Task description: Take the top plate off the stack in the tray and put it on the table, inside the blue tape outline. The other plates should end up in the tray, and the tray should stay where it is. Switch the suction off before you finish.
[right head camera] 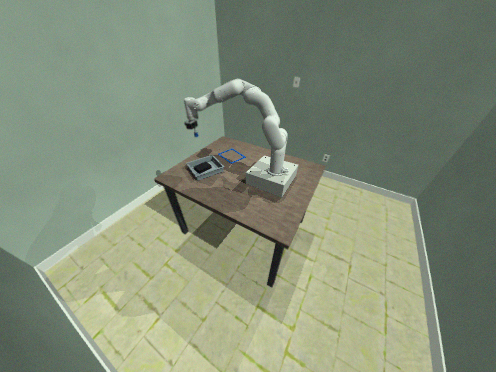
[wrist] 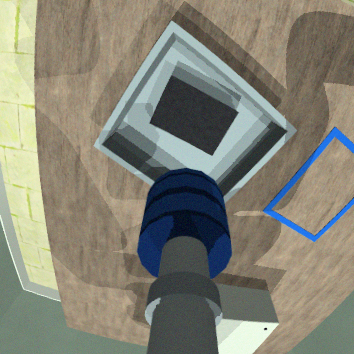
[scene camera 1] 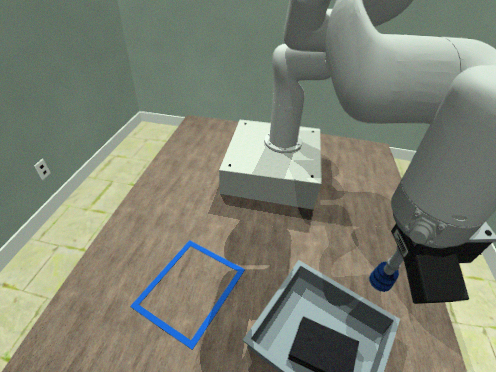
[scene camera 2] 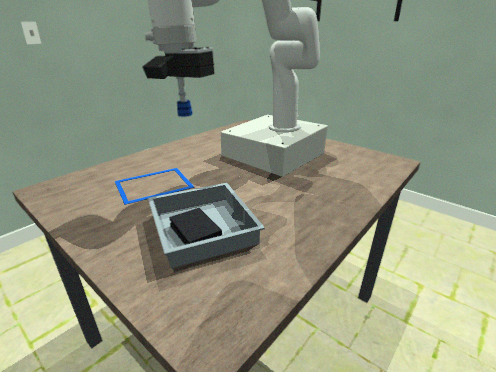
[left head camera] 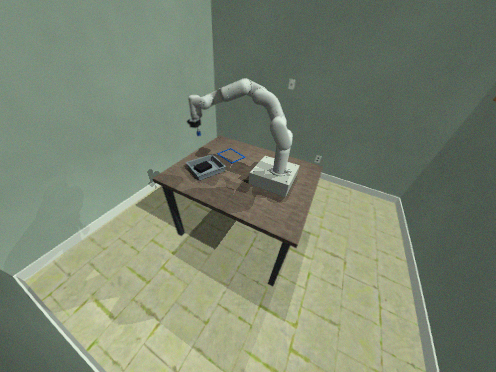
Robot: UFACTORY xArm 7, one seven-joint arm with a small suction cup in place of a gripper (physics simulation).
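Seen in the pictures: hand, tool point: (right head camera: 196, 136) (wrist: 184, 203) (scene camera 1: 380, 281) (scene camera 2: 185, 114) (left head camera: 199, 135); arm's base, link origin: (right head camera: 275, 171) (scene camera 1: 283, 142) (scene camera 2: 284, 127) (left head camera: 278, 171).
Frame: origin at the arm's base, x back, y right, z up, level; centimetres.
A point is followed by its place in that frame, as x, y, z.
Observation:
A stack of black plates (left head camera: 203, 166) @(-60.3, -4.4, -7.9) (right head camera: 202, 167) @(-60.2, -5.2, -7.9) (scene camera 1: 325, 345) @(-60.9, -3.4, -7.9) (scene camera 2: 195, 225) @(-62.0, -4.0, -7.9) (wrist: 194, 115) @(-61.6, -3.0, -7.9) lies in the grey tray (left head camera: 210, 174) @(-51.1, -11.0, -8.9) (right head camera: 209, 175) @(-50.8, -10.7, -9.9) (scene camera 1: 350, 292) @(-50.5, -10.7, -6.0) (scene camera 2: 215, 252) @(-65.7, -12.4, -10.0) (wrist: 227, 75) @(-67.7, 1.5, -6.0); single plates cannot be told apart. The blue tape outline (left head camera: 238, 152) (right head camera: 239, 153) @(-41.8, 31.5, -10.9) (scene camera 1: 164, 326) @(-56.4, 29.6, -10.9) (scene camera 2: 121, 192) @(-56.5, 29.7, -10.8) (wrist: 291, 224) @(-38.6, 20.1, -10.8) lies on the table beside the tray, with no plate inside. My gripper (left head camera: 198, 133) (right head camera: 196, 134) (scene camera 1: 384, 277) (scene camera 2: 184, 108) (wrist: 185, 215), a blue suction cup, hangs high above the table, well above the tray's height, and bears nothing.
The white robot base (scene camera 1: 250, 182) @(-16.7, 11.1, -4.1) (scene camera 2: 250, 147) @(-17.8, 5.5, -3.8) stands on the brown table (scene camera 1: 165, 195) @(-16.4, 37.5, -11.0) (scene camera 2: 320, 240) @(-48.4, -31.1, -11.0), behind the tray and outline in the scene views. The tray's raised walls surround the stack. Arm shadows fall across the table.

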